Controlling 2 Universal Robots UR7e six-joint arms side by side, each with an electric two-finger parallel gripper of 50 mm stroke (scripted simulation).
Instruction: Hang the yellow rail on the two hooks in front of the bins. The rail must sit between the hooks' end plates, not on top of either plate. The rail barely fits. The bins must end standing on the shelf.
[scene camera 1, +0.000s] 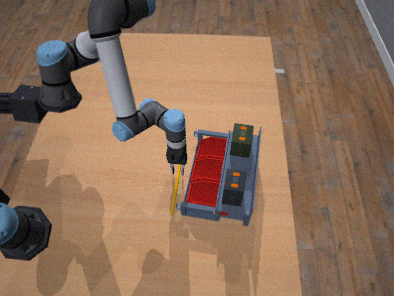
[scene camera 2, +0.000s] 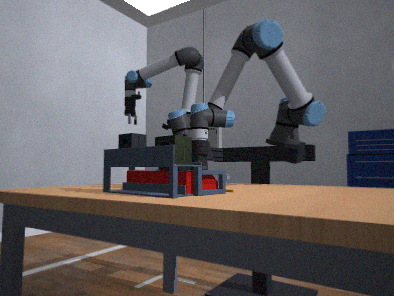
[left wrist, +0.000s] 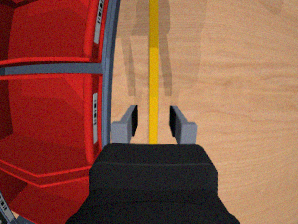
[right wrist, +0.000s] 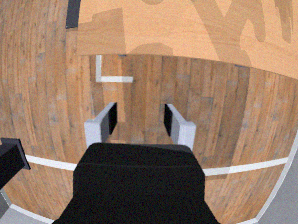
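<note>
I see my left gripper (left wrist: 153, 115). A grey-blue shelf (scene camera 2: 152, 156) is visible as well, and I see the shelf (scene camera 1: 250, 165) again. My right gripper (right wrist: 140, 113) is in sight; the shelf is out of frame in the right wrist view.
</note>
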